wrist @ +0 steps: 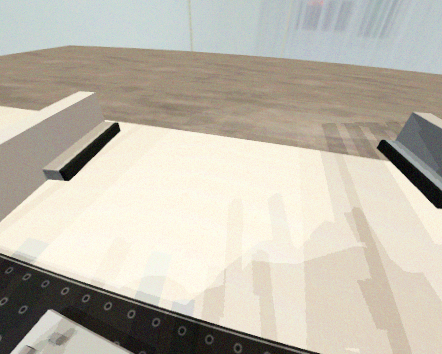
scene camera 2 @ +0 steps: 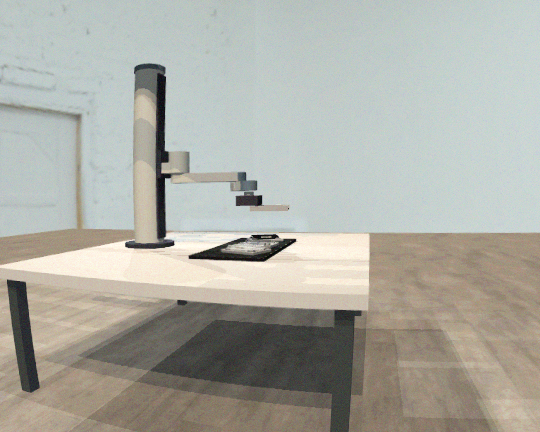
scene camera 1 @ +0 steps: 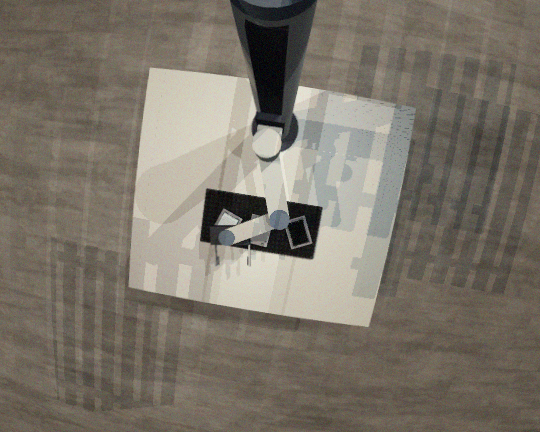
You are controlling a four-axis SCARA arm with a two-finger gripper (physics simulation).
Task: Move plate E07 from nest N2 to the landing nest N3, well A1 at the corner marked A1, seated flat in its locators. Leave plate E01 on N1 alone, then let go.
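Note:
The empty nest frame [scene camera 1: 308,230], which matches the landing nest N3, lies at the right of the black board [scene camera 1: 316,220] [scene camera 2: 205,255] [wrist: 40,297]. A grey plate [scene camera 1: 260,239] lies in the middle nest, partly hidden under the arm. A pale plate [scene camera 1: 228,218] lies in the left nest, also partly covered. The plate labels and corner marks are too small to read. Part of one plate [wrist: 65,337] shows at the bottom left of the wrist view; which one is unclear. My gripper [scene camera 1: 233,259] [scene camera 2: 288,207] [wrist: 248,119] is open wide and empty, well above the board, its fingertips reaching past the board's edge.
The board lies on a pale table [scene camera 1: 175,100] [scene camera 2: 325,295] [wrist: 200,200]. The arm's column [scene camera 1: 272,65] [scene camera 2: 146,165] stands on the table behind the board. The forearm [scene camera 1: 252,229] [scene camera 2: 210,177] passes above the middle nest. Striped shadows cross the table.

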